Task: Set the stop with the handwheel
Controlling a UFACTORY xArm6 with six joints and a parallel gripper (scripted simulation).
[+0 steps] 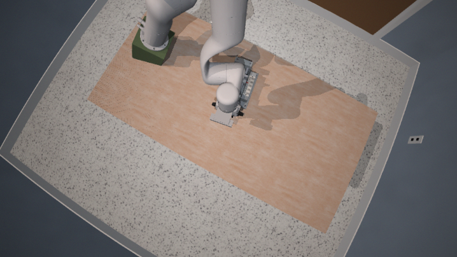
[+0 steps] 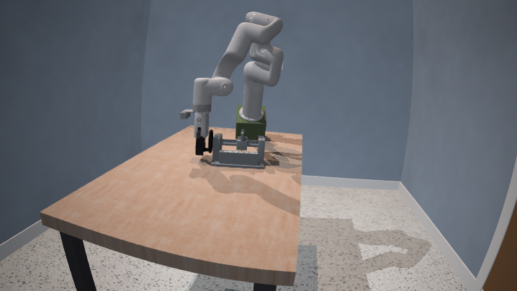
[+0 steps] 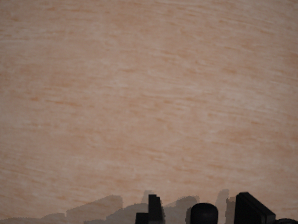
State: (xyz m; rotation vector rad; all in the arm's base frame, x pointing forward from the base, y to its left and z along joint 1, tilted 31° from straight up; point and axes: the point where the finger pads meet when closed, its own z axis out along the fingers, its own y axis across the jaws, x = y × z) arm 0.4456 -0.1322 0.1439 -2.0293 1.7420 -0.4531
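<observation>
Now: hand 1 cm to the right of the crank handle. Also, from my hand: black handwheel: 2 cm to the left, 1 cm behind, 1 cm above; stop carriage: 16 cm to the left, 5 cm above, 3 cm behind.
</observation>
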